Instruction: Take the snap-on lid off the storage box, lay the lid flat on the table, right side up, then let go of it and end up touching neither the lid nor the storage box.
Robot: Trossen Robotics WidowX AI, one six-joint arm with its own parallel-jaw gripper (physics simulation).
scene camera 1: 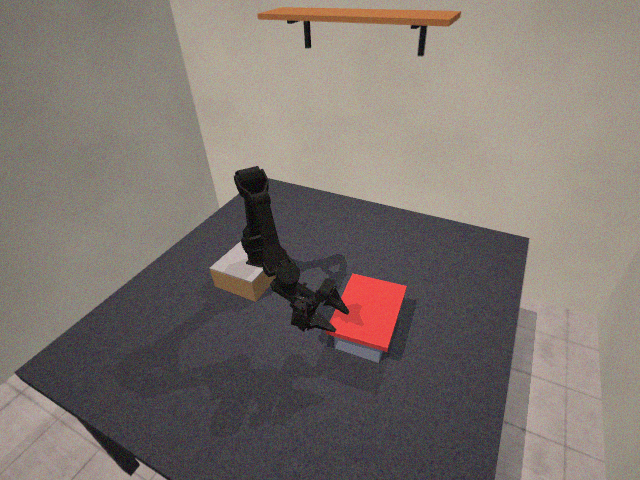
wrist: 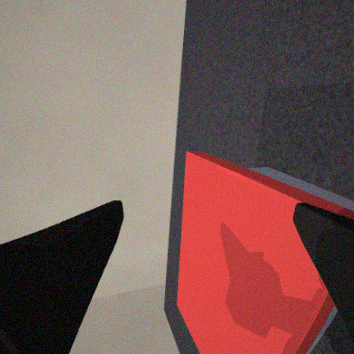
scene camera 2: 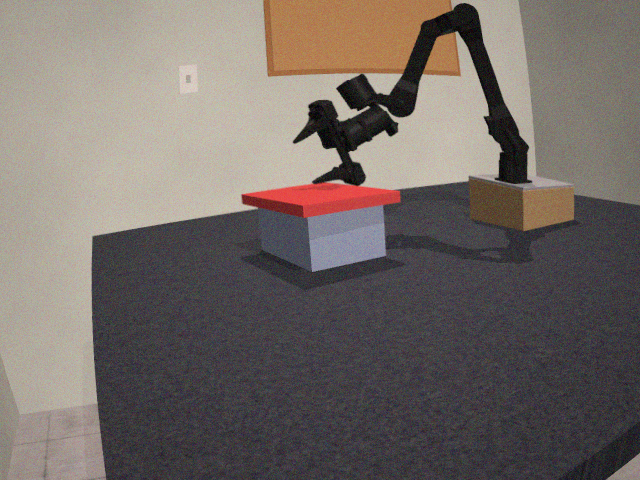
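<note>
The red lid (scene camera 1: 376, 310) (scene camera 2: 289, 198) (wrist: 200, 260) lies level on top of the blue-grey storage box (scene camera 1: 358, 349) (scene camera 2: 347, 232) (wrist: 272, 173), overhanging its walls. The box stands upright on the dark table (scene camera 1: 439, 413) (scene camera 2: 361, 361). My gripper (scene camera 1: 341, 321) (scene camera 2: 303, 162) (wrist: 208, 210) is wide open and empty, tilted, at the lid's side nearer the arm's base. One finger is high above the lid; the lower one is near the lid's top in scene camera 2, and I cannot tell whether it touches. The gripper's shadow falls on the lid.
The arm stands on a brown block with a pale top (scene camera 1: 235, 285) (scene camera 2: 496, 205), on the base side of the storage box. An orange shelf (scene camera 1: 356, 16) (scene camera 2: 361, 41) hangs on the wall high above the table. Walls rise beyond the table's edges.
</note>
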